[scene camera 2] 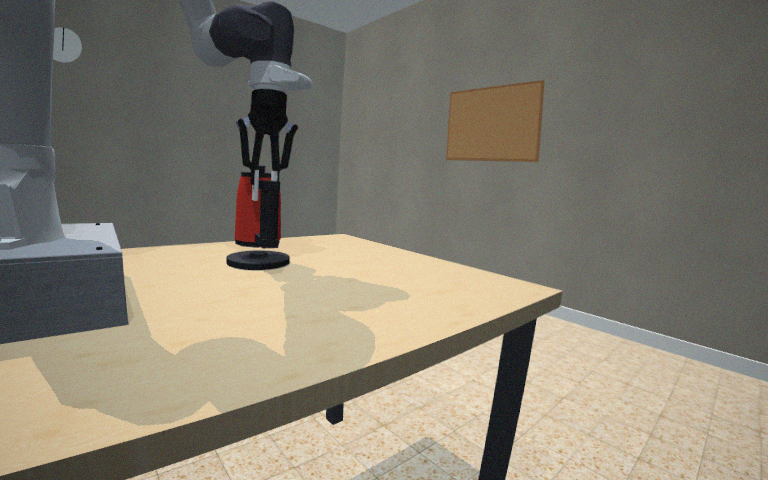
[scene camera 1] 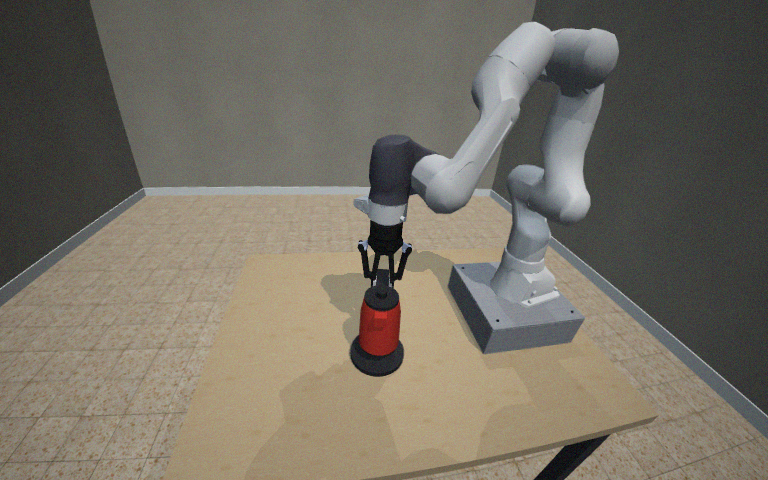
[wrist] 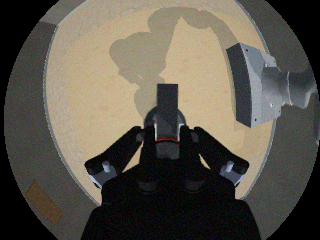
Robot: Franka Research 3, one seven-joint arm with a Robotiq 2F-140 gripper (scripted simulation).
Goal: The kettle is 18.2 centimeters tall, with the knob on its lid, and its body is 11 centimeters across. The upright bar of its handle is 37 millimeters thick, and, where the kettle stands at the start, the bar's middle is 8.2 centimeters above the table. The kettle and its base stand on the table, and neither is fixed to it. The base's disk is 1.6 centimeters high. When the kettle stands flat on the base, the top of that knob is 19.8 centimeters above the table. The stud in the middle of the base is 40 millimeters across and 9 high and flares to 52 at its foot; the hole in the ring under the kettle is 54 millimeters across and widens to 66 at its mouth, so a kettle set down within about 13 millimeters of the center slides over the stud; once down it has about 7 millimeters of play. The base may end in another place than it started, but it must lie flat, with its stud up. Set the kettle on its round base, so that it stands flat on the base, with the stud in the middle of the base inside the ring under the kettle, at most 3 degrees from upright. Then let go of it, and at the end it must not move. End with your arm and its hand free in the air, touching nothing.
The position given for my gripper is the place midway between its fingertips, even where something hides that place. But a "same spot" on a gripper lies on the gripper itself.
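Scene:
My gripper is visible to me in scene camera 1 (381,297), in scene camera 2 and in the wrist view. On the gripper, (wrist: 237,160) and (scene camera 2: 242,124) are the same spot.

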